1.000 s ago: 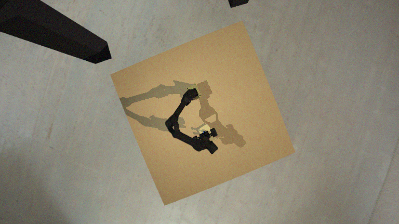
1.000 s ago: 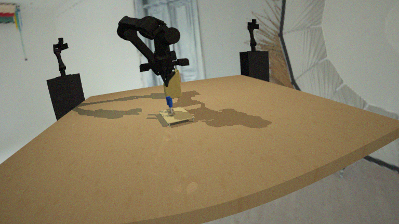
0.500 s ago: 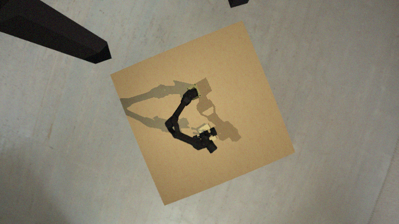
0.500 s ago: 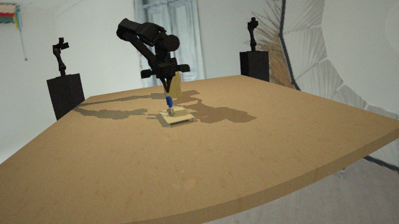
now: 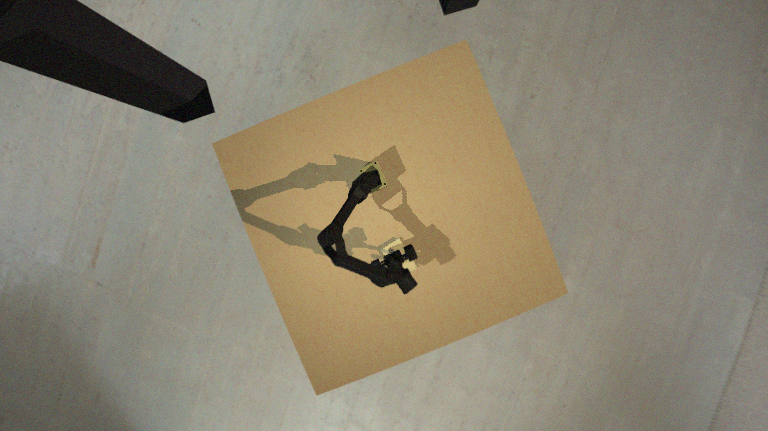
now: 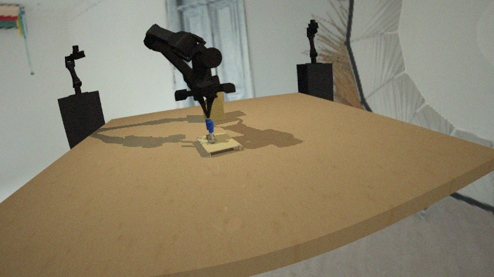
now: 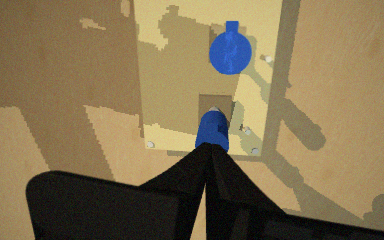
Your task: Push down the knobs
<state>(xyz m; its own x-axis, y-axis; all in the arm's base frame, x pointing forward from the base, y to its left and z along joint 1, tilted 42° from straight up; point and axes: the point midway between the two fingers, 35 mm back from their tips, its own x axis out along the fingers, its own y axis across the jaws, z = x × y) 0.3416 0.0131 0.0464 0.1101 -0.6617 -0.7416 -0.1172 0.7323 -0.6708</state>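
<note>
The blue knob is 5 cm ahead of my gripper tip, 1 cm to the left of it and 2 cm below it.
</note>
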